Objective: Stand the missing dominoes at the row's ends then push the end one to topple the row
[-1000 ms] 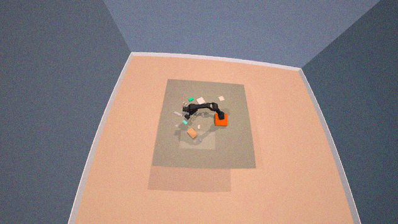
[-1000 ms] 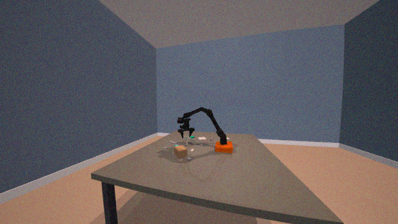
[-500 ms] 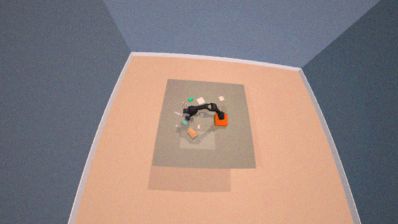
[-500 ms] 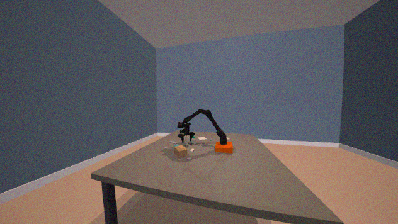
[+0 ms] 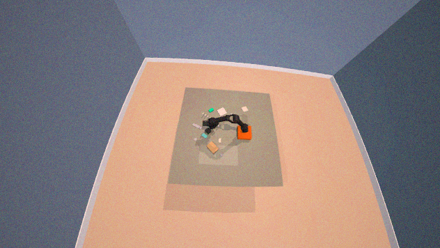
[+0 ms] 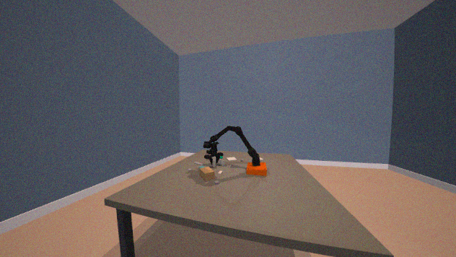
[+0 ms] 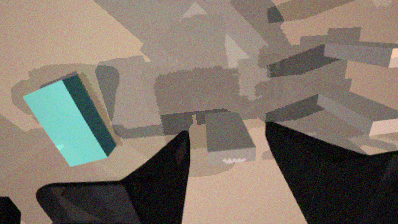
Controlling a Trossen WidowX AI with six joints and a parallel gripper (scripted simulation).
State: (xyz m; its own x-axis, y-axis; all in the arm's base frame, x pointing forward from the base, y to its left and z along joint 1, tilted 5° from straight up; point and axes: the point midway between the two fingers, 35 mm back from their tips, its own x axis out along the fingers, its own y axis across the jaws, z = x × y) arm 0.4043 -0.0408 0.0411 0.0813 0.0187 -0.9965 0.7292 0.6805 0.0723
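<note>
My gripper tip is now 90 mm short of the teal block, 70 mm to the right of it and 20 mm above it. The rest, counted from my gripper tip: tan box: 230 mm to the left; green block: 280 mm to the right, 20 mm below; pale flat bar: 190 mm ahead, 60 mm to the right, 20 mm below.
</note>
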